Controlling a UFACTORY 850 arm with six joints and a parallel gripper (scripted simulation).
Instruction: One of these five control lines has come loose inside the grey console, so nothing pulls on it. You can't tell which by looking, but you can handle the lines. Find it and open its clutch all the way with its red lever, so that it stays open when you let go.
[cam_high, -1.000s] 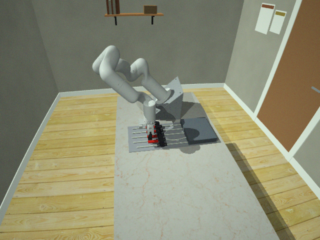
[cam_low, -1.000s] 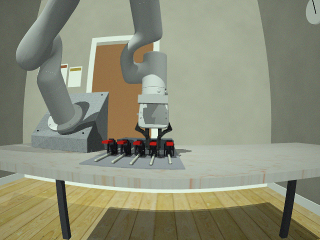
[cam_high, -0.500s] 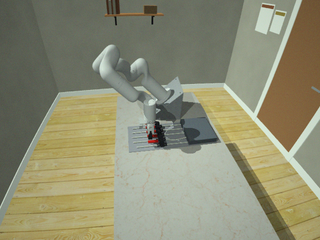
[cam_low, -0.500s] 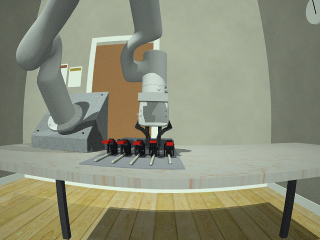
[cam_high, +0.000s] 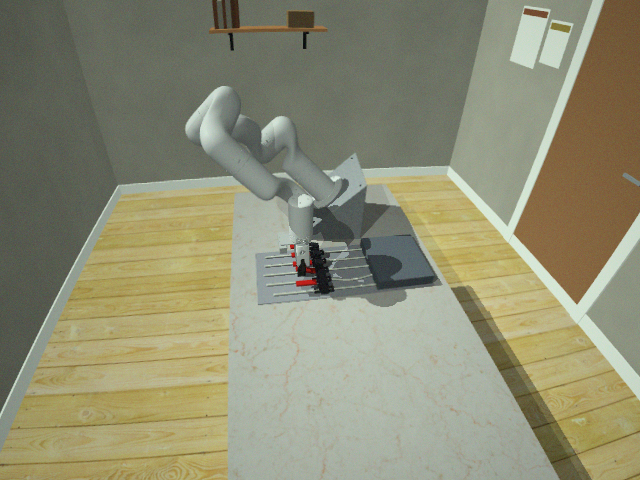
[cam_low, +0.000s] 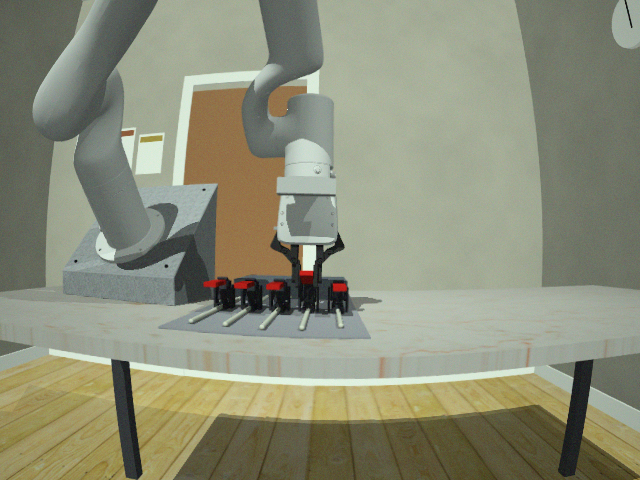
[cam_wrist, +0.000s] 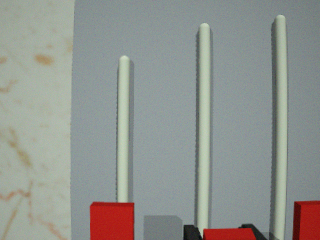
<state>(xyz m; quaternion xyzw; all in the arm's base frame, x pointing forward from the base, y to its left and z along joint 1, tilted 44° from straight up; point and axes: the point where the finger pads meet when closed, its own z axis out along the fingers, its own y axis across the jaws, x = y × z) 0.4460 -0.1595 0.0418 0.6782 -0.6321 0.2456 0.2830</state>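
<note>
My gripper is now 50 mm past the grey plate, 70 mm to the left of it and 70 mm above it.
</note>
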